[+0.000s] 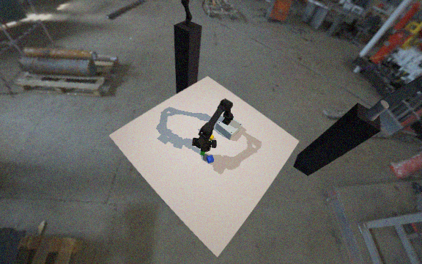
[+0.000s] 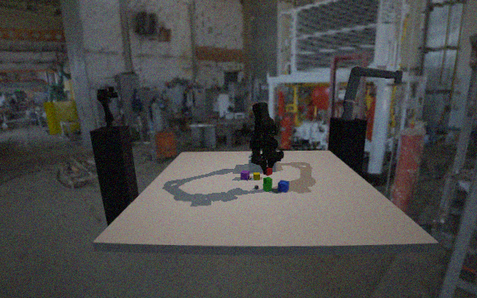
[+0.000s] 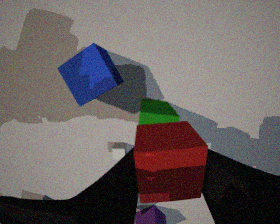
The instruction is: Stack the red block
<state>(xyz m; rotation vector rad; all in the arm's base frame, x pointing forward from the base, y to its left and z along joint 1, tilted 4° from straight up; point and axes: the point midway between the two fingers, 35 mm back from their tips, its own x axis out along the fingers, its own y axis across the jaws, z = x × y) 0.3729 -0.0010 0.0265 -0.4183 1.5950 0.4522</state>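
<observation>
The small grey piece is 90 mm below my gripper tip, 50 mm to the right of it and 30 mm behind it. Also, from my gripper tip: blue block 90 mm to the left, 80 mm below, 10 mm ahead; red block 10 mm above; yellow block 170 mm behind, 80 mm below, 30 mm to the right.
</observation>
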